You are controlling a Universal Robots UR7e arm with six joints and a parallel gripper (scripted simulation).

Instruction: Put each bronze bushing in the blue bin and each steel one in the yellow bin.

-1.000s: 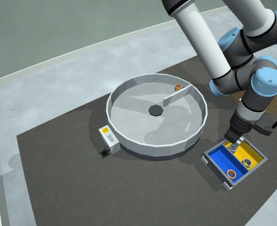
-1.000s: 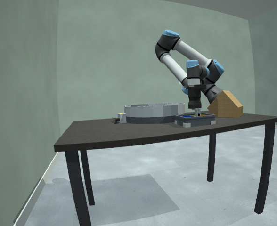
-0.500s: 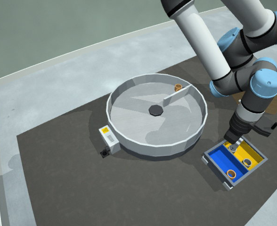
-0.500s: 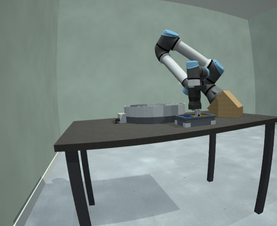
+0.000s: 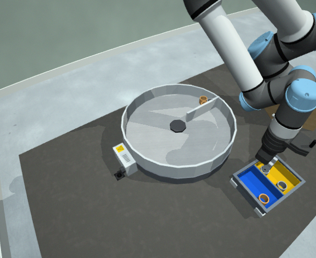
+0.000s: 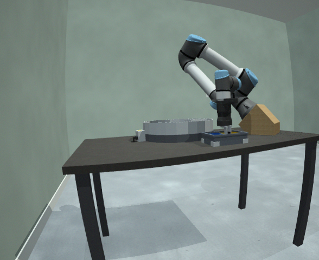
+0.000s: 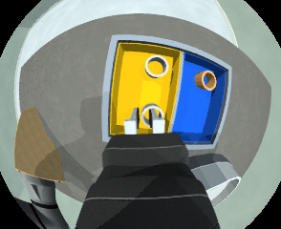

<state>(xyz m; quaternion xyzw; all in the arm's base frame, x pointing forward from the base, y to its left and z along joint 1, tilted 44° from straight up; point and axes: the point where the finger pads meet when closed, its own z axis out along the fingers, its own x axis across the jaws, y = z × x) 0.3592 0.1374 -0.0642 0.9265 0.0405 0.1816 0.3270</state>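
Right now my hand is 50 mm short of the bin and 30 mm to the right of it. Round my hand: turntable 330 mm to the right, 110 mm ahead, 20 mm above.
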